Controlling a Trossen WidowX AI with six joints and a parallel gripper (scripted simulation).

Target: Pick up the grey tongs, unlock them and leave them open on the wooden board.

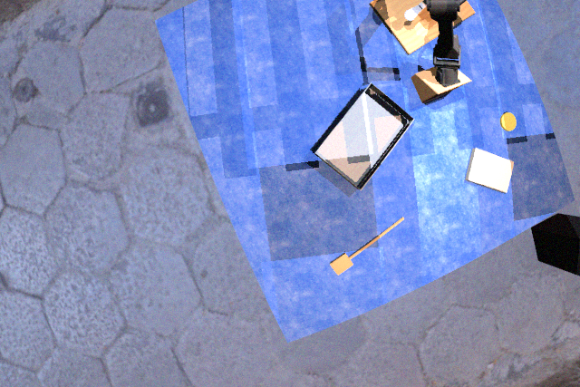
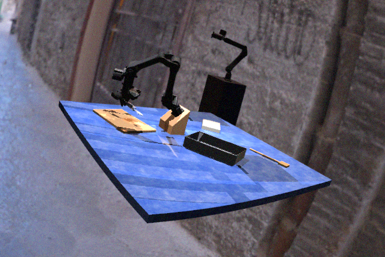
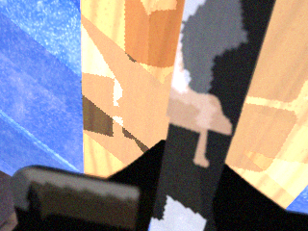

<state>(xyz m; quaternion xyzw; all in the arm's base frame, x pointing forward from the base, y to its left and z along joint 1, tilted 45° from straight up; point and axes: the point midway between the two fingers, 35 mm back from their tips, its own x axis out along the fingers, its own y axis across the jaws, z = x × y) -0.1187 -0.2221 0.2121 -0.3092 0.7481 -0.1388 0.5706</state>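
Now: gripper tip 8 cm above the wooden board and 3 cm short of it. Also, from my gripper tip: white block: 66 cm to the left, 7 cm below, 2 cm ahead; roasting tin: 45 cm ahead, 38 cm to the left, 6 cm below.
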